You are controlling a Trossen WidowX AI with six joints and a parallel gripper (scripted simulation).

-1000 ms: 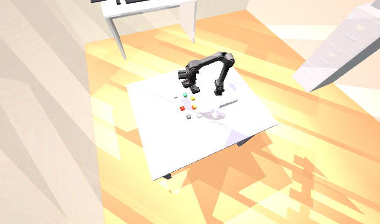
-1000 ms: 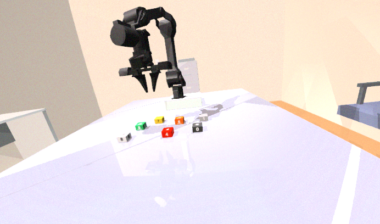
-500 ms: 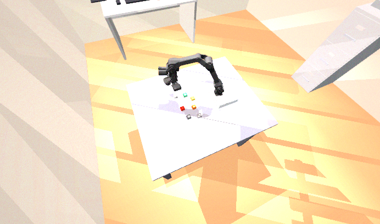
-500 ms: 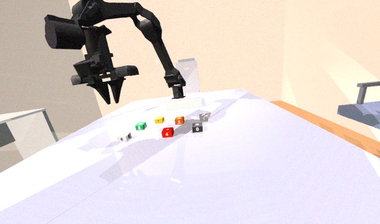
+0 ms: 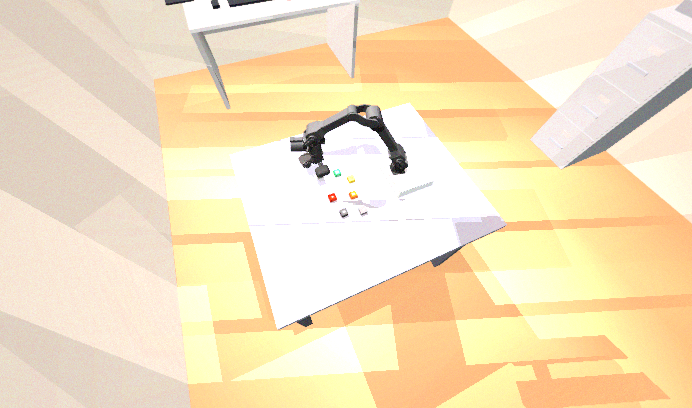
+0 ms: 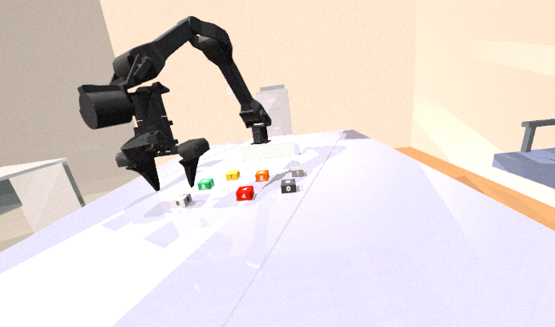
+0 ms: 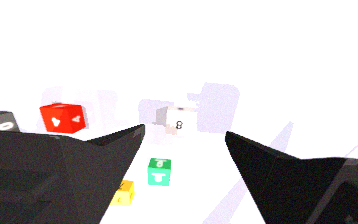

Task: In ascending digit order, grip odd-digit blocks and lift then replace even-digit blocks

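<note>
Right now the white block is 30 mm below my gripper tip and 10 mm to the left of it. Also, from my gripper tip: yellow block (150 mm behind, 60 mm to the left, 30 mm below); then red block (150 mm to the left, 40 mm behind, 30 mm below); then green block (90 mm behind, 30 mm below, 10 mm to the left).
</note>
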